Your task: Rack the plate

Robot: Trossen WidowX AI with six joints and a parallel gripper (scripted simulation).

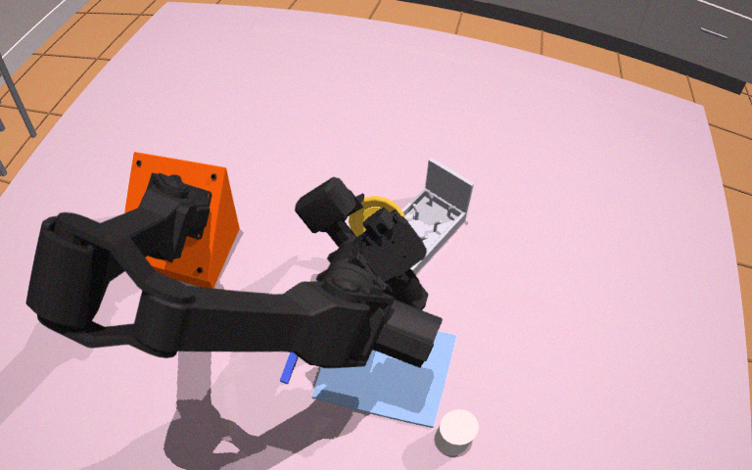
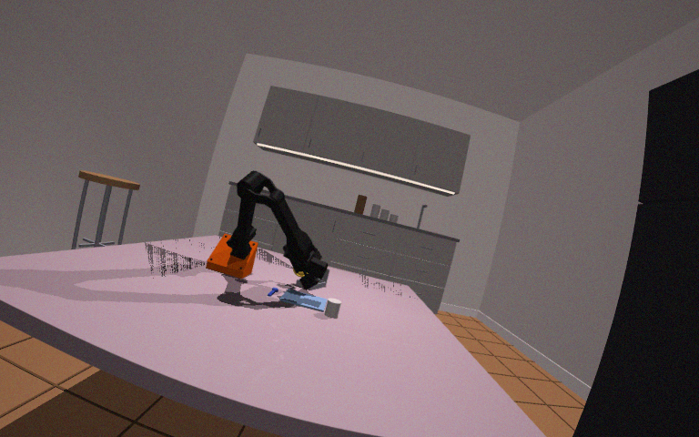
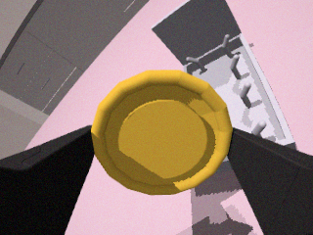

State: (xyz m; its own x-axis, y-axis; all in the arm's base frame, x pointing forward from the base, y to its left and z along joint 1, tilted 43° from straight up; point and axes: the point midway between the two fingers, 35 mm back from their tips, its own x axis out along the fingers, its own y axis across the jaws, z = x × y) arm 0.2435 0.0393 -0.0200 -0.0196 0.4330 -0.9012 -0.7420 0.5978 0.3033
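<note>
Right now the grey dish rack is 50 mm ahead of my gripper tip, 50 mm to the left of it and 50 mm below it. Also, from my gripper tip: yellow plate 10 mm to the right; then blue spoon 50 mm behind, 170 mm to the right, 70 mm below; then light blue mat 60 mm ahead, 160 mm to the right, 70 mm below.
</note>
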